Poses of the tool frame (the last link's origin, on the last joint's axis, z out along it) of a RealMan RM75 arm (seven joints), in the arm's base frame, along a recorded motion.
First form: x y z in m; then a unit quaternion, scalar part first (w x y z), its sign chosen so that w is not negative.
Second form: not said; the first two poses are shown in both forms.
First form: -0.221, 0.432, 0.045, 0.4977, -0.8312, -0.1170, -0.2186
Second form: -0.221, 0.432, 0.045, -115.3, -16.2, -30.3
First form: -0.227, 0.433, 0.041, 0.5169, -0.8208, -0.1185, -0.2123
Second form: -0.227, 0.433, 0.041, -112.9, -16.3, -29.2
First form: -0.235, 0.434, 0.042, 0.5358, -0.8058, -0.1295, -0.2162
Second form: -0.235, 0.434, 0.042, -109.9, -17.7, -29.5
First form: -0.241, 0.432, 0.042, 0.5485, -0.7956, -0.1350, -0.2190
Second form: -0.241, 0.432, 0.042, -108.0, -18.3, -29.7
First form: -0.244, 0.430, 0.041, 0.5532, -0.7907, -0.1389, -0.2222
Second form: -0.244, 0.430, 0.041, -107.1, -18.8, -30.1
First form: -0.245, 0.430, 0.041, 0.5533, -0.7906, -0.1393, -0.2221
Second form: -0.245, 0.430, 0.041, -107.1, -18.9, -30.1
